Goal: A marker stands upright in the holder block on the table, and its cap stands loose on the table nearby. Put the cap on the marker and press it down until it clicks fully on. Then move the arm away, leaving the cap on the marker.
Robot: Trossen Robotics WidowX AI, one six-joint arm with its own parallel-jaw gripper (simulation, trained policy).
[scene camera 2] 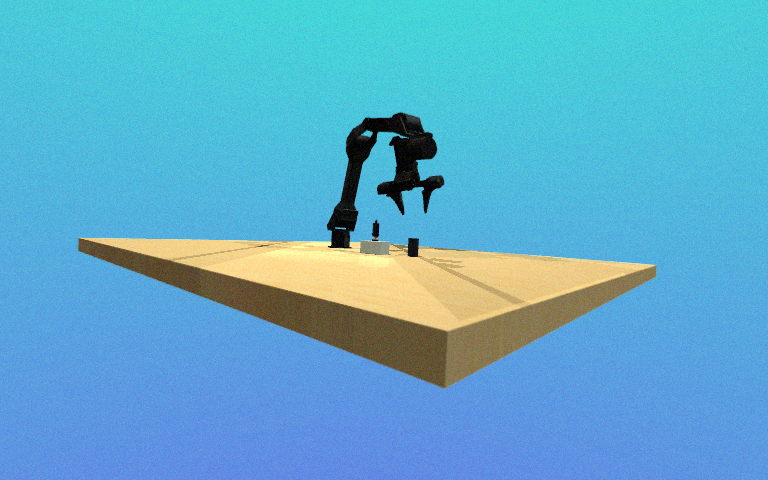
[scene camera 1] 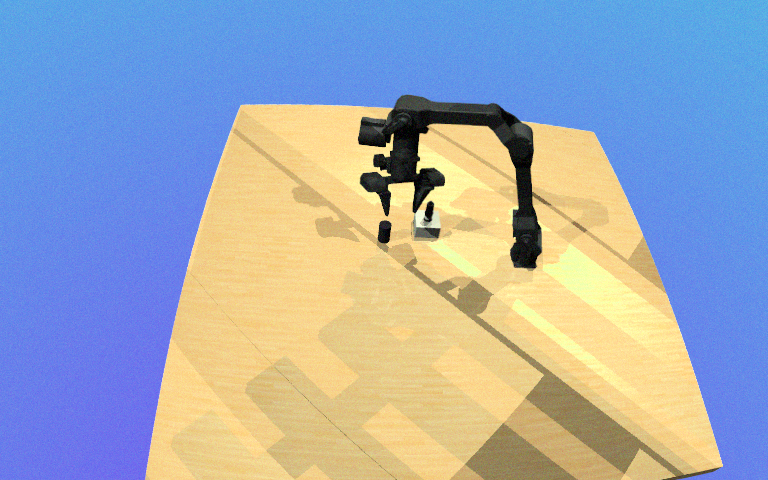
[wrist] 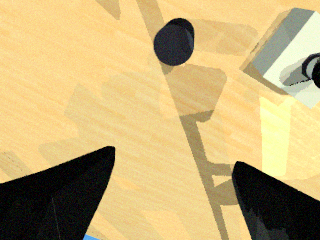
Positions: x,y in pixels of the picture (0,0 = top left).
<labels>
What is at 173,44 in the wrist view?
A black cap.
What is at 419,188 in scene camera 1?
My gripper.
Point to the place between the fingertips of my gripper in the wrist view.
At 175,162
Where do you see a grey holder block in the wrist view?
At 291,26
</labels>
